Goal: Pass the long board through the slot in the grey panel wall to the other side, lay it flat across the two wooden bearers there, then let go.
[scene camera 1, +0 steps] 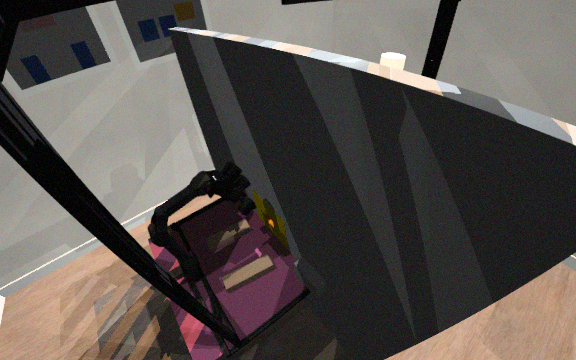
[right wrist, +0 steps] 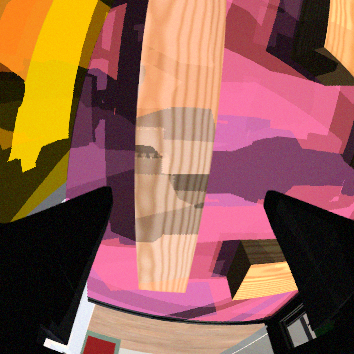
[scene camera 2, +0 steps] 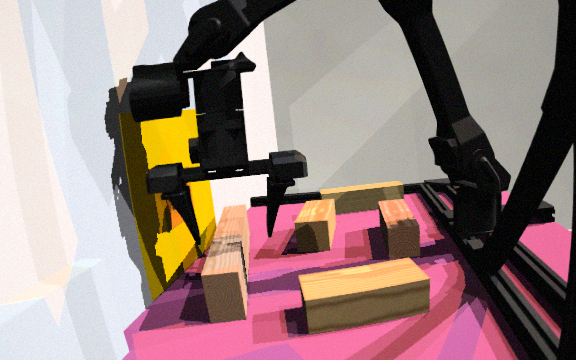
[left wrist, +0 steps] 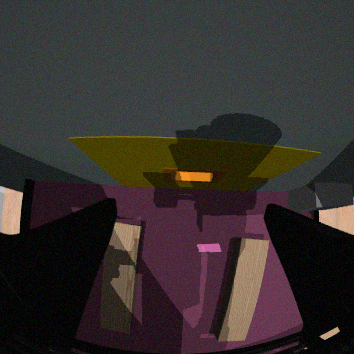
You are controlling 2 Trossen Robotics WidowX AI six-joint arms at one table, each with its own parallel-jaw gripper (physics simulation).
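Seen in the pictures: left gripper, between the fingertips: (left wrist: 194, 210); right gripper, between the fingertips: (right wrist: 191, 197) (scene camera 2: 234, 240); left arm's base, origin of its link: (scene camera 1: 195, 275); right arm's base, origin of its link: (scene camera 2: 478, 228).
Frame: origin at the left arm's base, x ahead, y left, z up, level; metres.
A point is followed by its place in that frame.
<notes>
The long board (scene camera 2: 224, 262) {x 0.592, y -0.164, z 0.038 m} (right wrist: 175, 95) {x 0.562, y -0.057, z 0.038 m} lies on the pink table beside the panel wall, along its foot. The grey panel wall (scene camera 1: 325, 150) {x 0.432, y -0.365, z 0.696 m} (left wrist: 150, 65) {x 0.433, y 0.024, z 0.295 m} carries a yellow plate (scene camera 2: 167, 127) {x 0.483, y -0.029, z 0.191 m} (left wrist: 110, 160) {x 0.431, y 0.088, z 0.148 m} around the slot (scene camera 1: 270, 222) {x 0.436, y -0.014, z 0.062 m} (left wrist: 194, 176) {x 0.437, y -0.028, z 0.063 m}, which shows orange. Beyond it, two wooden bearers (scene camera 1: 248, 273) {x 0.210, y -0.155, z 0.019 m} (left wrist: 121, 280) {x 0.243, y 0.097, z 0.019 m} lie apart, roughly side by side; nothing rests across them. My right gripper (scene camera 2: 235, 239) {x 0.586, y -0.102, z 0.043 m} (right wrist: 191, 197) {x 0.586, y -0.102, z 0.043 m} is open and empty above the board, one finger to either side of it in the picture. My left gripper (left wrist: 194, 210) {x 0.368, y -0.002, z 0.261 m} is open and empty above the bearers' side, near the panel.
Beside the board, several wooden blocks stand on the table, among them a near block (scene camera 2: 365, 300) {x 0.742, y -0.212, z 0.008 m}, a middle block (scene camera 2: 315, 225) {x 0.672, y 0.020, z 0.021 m}, a block with a dark end (scene camera 2: 399, 227) {x 0.791, y -0.035, z 0.025 m} and a far block (scene camera 2: 362, 198) {x 0.744, y 0.241, z 0.006 m}. Black rails edge the table. Shadows cross the board, plate and bearers.
</notes>
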